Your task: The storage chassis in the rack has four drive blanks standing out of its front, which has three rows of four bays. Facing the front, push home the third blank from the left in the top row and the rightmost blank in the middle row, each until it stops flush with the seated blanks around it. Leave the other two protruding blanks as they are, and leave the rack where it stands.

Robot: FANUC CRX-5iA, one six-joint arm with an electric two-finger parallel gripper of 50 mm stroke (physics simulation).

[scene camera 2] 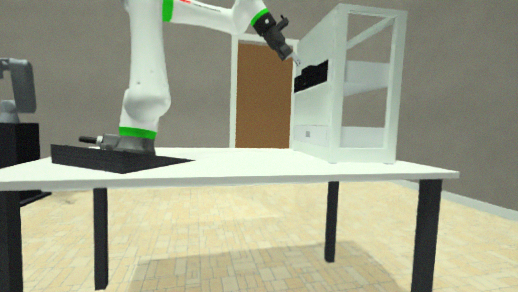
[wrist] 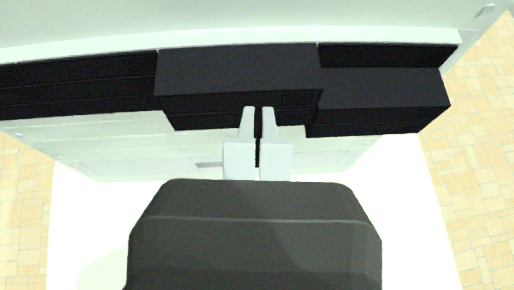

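Note:
The chassis front shows as black blanks in the rack. In the wrist view, the third top-row blank stands out with its upper face bare. A blank under it stands out too. At the right, the top-row blank sits back, the middle-row blank stands out, and a blank below it also stands out. Left-hand blanks look seated. My gripper is shut and empty, its tips over the third column's front faces; contact cannot be told.
The rack stands on the white table. Pale panels lie below the blanks. The arm's base stands on a black plinth at the table's left. A brown door is behind the table.

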